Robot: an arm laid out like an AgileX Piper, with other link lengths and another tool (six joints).
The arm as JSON. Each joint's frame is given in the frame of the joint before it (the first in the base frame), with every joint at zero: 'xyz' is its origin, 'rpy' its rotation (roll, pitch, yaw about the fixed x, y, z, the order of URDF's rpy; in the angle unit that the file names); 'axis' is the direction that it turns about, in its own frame. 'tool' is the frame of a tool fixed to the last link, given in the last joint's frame.
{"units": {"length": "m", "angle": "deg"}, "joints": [
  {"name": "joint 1", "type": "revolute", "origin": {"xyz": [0.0, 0.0, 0.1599], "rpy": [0.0, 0.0, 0.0]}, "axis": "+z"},
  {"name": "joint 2", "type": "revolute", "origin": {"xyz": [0.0, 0.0, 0.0], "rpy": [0.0, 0.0, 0.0]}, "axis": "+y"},
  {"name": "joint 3", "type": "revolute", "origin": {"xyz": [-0.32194, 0.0, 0.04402], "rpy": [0.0, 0.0, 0.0]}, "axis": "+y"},
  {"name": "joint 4", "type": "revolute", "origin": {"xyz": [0.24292, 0.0, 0.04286], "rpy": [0.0, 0.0, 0.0]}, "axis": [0.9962, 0.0, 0.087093]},
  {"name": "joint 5", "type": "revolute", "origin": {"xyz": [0.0, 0.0, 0.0], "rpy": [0.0, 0.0, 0.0]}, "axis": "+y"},
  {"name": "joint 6", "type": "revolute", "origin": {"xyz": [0.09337, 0.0, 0.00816], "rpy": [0.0, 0.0, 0.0]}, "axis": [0.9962, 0.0, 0.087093]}
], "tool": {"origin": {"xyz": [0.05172, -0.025, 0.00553], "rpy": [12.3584, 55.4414, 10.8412]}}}
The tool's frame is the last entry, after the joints.
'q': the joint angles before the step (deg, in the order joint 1, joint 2, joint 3, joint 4, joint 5, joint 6). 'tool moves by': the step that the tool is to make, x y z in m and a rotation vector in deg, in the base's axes. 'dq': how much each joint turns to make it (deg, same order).
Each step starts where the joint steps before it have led.
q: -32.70 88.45 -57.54 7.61 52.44 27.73
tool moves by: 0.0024 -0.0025 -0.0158 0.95 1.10 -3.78
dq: -0.06 2.34 1.09 -0.44 -2.39 3.74
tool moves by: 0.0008 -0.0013 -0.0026 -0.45 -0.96 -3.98
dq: 0.01 0.08 0.63 -0.65 -2.16 4.19
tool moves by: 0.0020 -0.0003 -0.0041 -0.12 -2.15 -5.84
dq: -0.01 -0.01 1.19 -0.06 -3.54 5.69
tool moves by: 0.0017 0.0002 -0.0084 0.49 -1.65 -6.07
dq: 0.00 0.59 1.54 -0.07 -3.73 5.99
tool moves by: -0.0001 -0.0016 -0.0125 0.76 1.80 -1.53
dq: 0.00 2.05 0.57 -1.03 -0.84 2.12
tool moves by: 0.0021 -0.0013 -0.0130 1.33 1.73 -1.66
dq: 0.00 2.55 0.00 -0.27 -0.48 1.84
